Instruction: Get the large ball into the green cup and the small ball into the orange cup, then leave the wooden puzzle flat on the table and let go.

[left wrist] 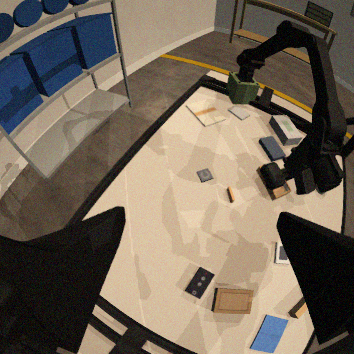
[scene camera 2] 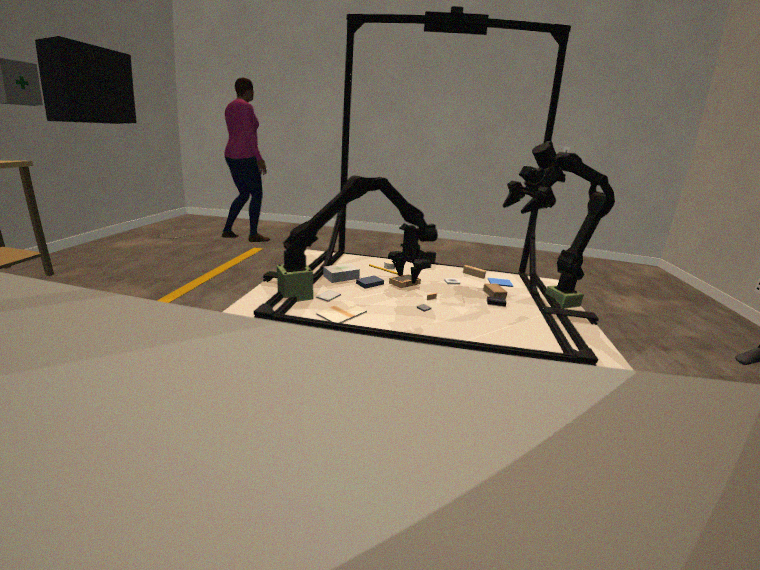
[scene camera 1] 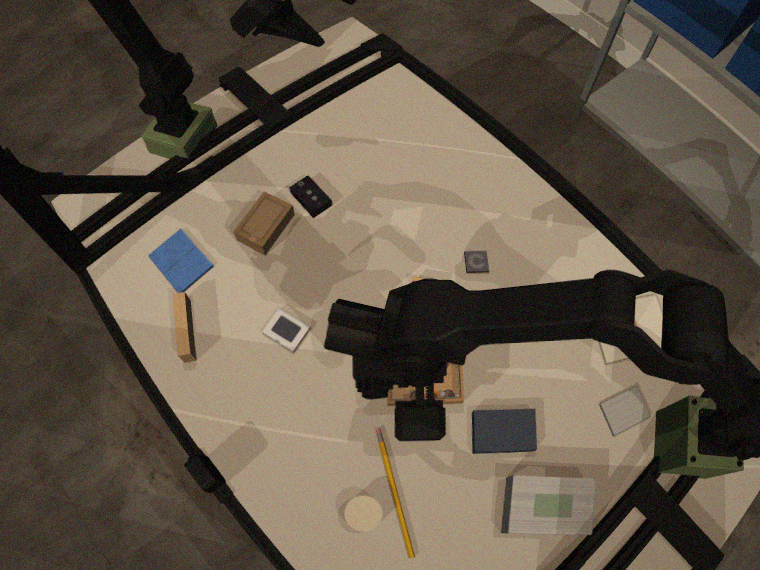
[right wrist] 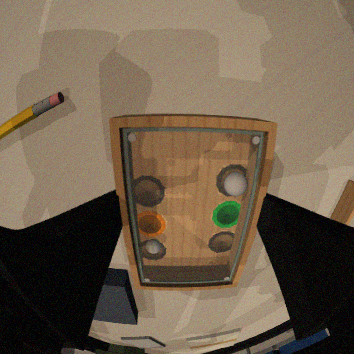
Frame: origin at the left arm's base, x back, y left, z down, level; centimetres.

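Where they show: left gripper, fingertip midpoint: (left wrist: 205, 218) (scene camera 2: 512, 209) (scene camera 1: 338, 22); right gripper, fingertip midpoint: (scene camera 2: 407, 281) (right wrist: 190, 198); left arm's base, link origin: (scene camera 2: 565, 290) (scene camera 1: 176, 121); right arm's base, link origin: (left wrist: 244, 77) (scene camera 2: 294, 268) (scene camera 1: 716, 433).
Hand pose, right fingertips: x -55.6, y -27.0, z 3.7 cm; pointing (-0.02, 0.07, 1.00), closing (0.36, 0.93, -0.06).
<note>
Each offset is from my right fingertips to the top centre of the thing. "spot": to the spot under its first point.
The wooden puzzle @(dx -1.0, dy +0.4, dz -1.8 cm) (scene camera 1: 457, 386) (scene camera 2: 402, 282) (left wrist: 281, 192) (right wrist: 197, 122) is a glass-topped box at or close above the table. My right gripper (scene camera 2: 408, 277) (right wrist: 190, 198) is shut on its two long sides. In the right wrist view, the large ball @(dx +1.6, dy +1.9, dz -0.6 cm) (right wrist: 235, 184) sits in the dark cup above the green cup @(spot: dx +0.3, dy +1.7, dz -1.1 cm) (right wrist: 227, 214). The small ball @(dx -4.1, dy -0.7, dz -0.4 cm) (right wrist: 152, 246) sits in the dark cup below the orange cup @(spot: dx -1.5, dy -1.5, dz -0.9 cm) (right wrist: 151, 223). The green and orange cups hold no ball. Puzzle height and slight tilt are hard to tell. My left gripper (scene camera 2: 515, 206) (left wrist: 205, 218) is open and empty, high over the far side.
A pencil @(dx -2.9, dy -16.1, dz +0.8 cm) (scene camera 1: 395, 493) (right wrist: 22, 120) and a navy box @(dx -14.2, dy -2.7, dz -0.3 cm) (scene camera 1: 504, 430) (right wrist: 117, 297) lie near the puzzle. A small wood block @(dx +3.8, dy +14.7, dz -0.6 cm) (scene camera 2: 431, 296) (left wrist: 231, 194), white-framed item @(dx +20.2, dy +0.4, dz +0.7 cm) (scene camera 1: 286, 330), round cream disc @(dx +0.0, dy -20.3, dz -1.2 cm) (scene camera 1: 362, 513), brown box @(dx +31.0, dy +15.1, dz -1.4 cm) (scene camera 1: 264, 222) and grey box @(dx -23.7, dy -11.3, dz -2.6 cm) (scene camera 1: 549, 504) are around.
</note>
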